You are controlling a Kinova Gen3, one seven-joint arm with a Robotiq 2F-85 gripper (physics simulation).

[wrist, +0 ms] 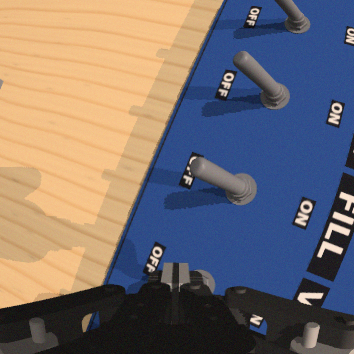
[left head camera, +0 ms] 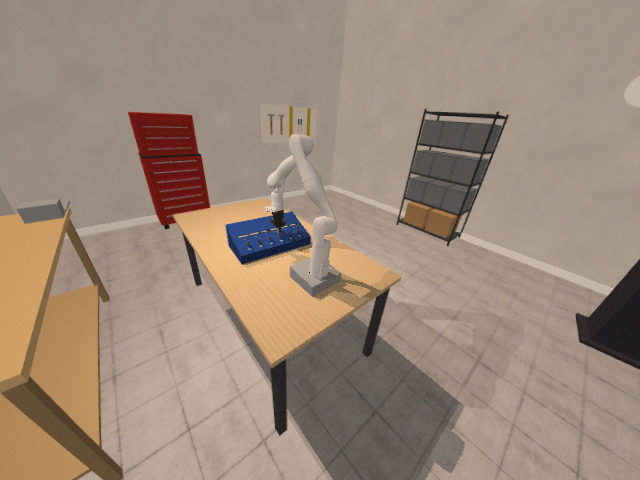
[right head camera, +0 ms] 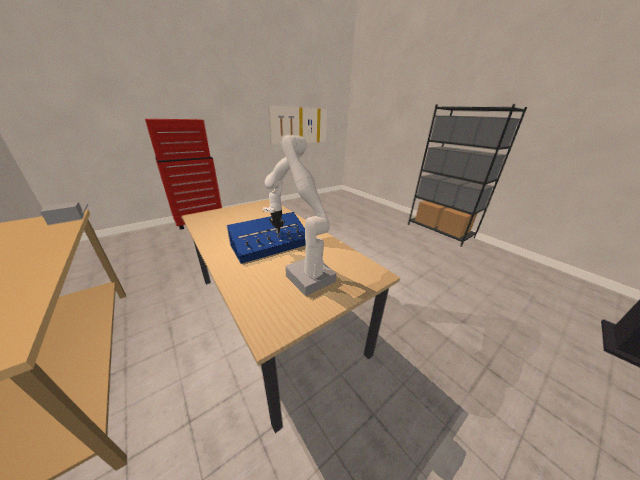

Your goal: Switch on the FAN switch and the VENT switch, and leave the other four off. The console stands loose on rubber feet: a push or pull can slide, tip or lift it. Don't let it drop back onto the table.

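Places are measured from the arm's base along level axes (x back, y left, z down), in metres.
Pixels of known places: gripper, fingertip midpoint: (wrist: pixel 175 278) (left head camera: pixel 278 233) (right head camera: pixel 278 233); arm's base at its link origin: (left head camera: pixel 317 272) (right head camera: pixel 312 272).
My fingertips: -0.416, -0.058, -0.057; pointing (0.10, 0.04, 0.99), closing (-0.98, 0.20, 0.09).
Note:
Ahead of a thing's pixels: the offset from my fingertips to its top centre, as dx, dy, dz. "spot": to the spot under its first point. Level surfaces: height alone.
The blue console (left head camera: pixel 250 225) (right head camera: pixel 250 224) sits on the table and looks level in the head views. My gripper (left head camera: pixel 279 235) (right head camera: pixel 278 234) (wrist: pixel 175 278) is shut and empty, low over the console's switch row. In the wrist view its tips are on the OFF side of a switch base {spot: -0.019, -0.007, +0.027} (wrist: pixel 205 283); its lever is hidden, so contact cannot be told. The label beside it starts with V {spot: -0.087, +0.000, +0.008} (wrist: pixel 311 297). The switch beside the FILL label (wrist: pixel 332 227), a grey lever {-0.013, +0.062, -0.005} (wrist: pixel 220 178), leans to OFF. Two further levers (wrist: pixel 258 75) (wrist: pixel 291 11) also lean to OFF. The FAN label cannot be read.
The wooden table {dz +0.122} (left head camera: pixel 268 310) (right head camera: pixel 263 310) carries the arm's grey base (left head camera: pixel 315 283) (right head camera: pixel 310 282) in front of the console. The console's front edge runs diagonally in the wrist view. A red cabinet (left head camera: pixel 178 178) (right head camera: pixel 191 180) and a second wooden table (left head camera: pixel 31 268) (right head camera: pixel 41 268) stand apart.

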